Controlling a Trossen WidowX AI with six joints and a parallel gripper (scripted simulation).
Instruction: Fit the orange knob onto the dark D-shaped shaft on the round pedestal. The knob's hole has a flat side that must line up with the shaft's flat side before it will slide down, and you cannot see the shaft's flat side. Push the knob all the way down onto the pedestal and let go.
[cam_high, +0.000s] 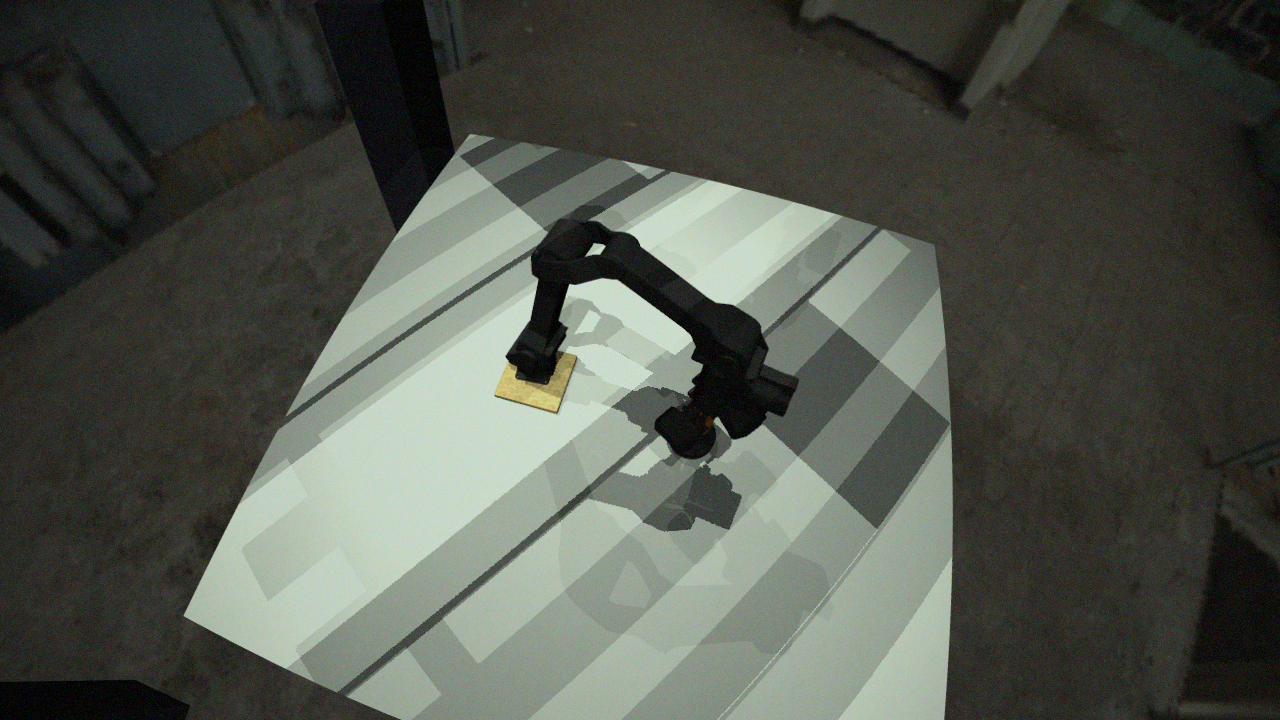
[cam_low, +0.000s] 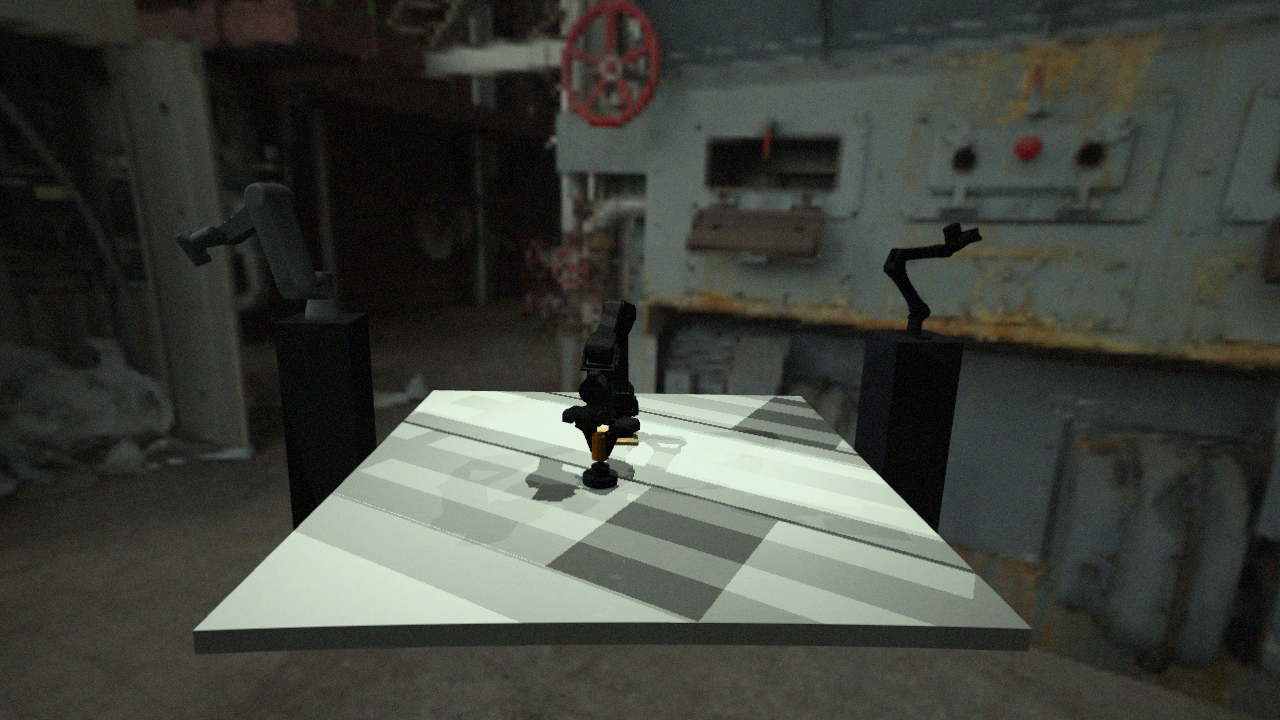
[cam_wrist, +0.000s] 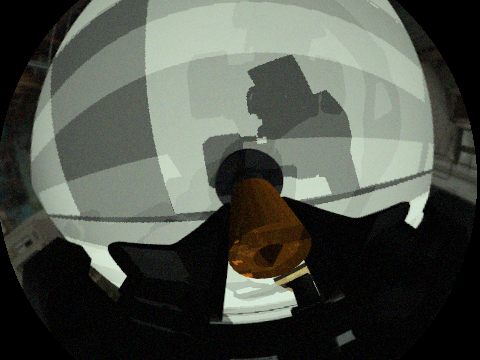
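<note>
The round pedestal lies 40 mm below my gripper tip. Also, from my gripper tip: orange knob: 20 mm above.
</note>
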